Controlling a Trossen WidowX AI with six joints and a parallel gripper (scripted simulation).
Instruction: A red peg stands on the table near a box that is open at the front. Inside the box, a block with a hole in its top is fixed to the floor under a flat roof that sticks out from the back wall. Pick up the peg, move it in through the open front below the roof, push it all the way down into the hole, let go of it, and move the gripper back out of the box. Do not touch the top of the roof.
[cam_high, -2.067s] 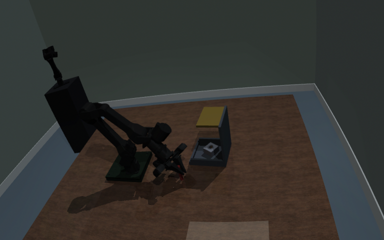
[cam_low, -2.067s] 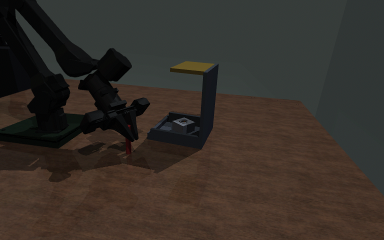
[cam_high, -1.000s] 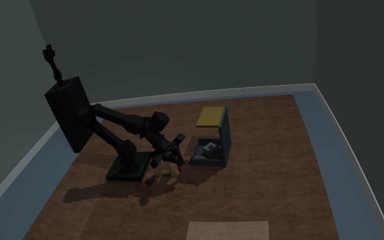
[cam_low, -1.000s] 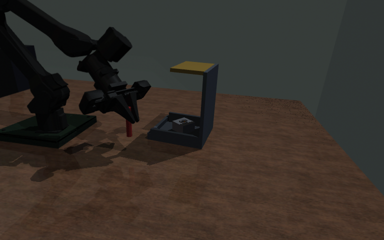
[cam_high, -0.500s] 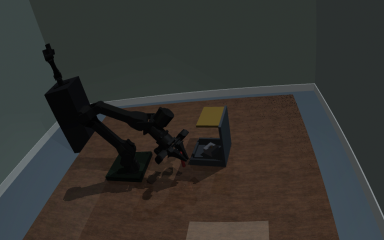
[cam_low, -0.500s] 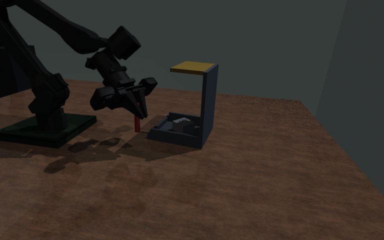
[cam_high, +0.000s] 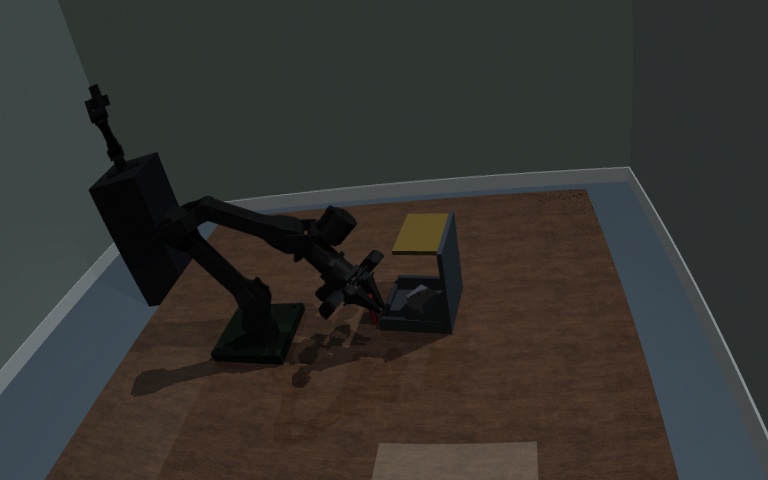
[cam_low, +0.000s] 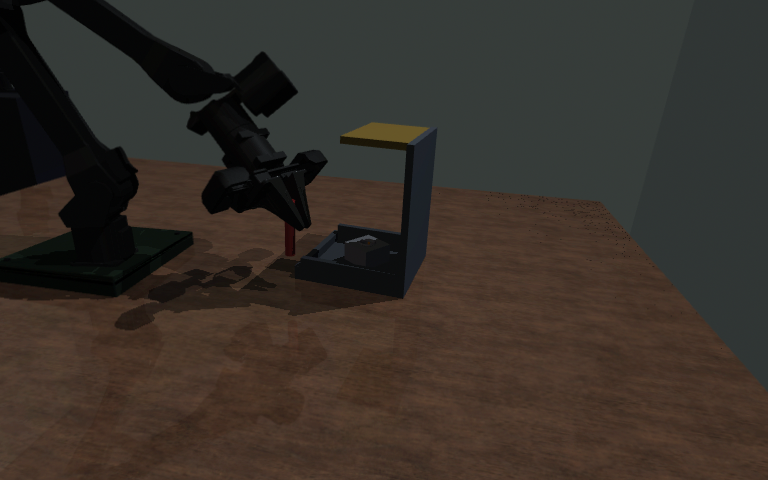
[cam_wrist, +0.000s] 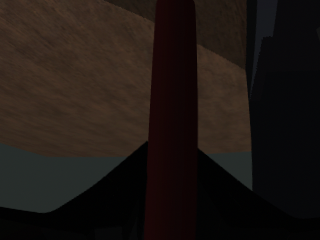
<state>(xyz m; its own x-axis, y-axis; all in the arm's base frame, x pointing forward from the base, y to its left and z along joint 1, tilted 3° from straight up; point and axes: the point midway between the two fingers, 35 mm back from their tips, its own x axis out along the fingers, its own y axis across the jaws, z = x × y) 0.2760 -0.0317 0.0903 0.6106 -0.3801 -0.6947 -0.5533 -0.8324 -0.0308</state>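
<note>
Now: the back wall 160 mm ahead of my gripper tip, 80 mm to the left of it and 10 mm above it. Also, from my gripper tip: yellow roof 110 mm ahead, 110 mm above, 90 mm to the left; then red peg 20 mm to the left, 20 mm behind, 10 mm below.
</note>
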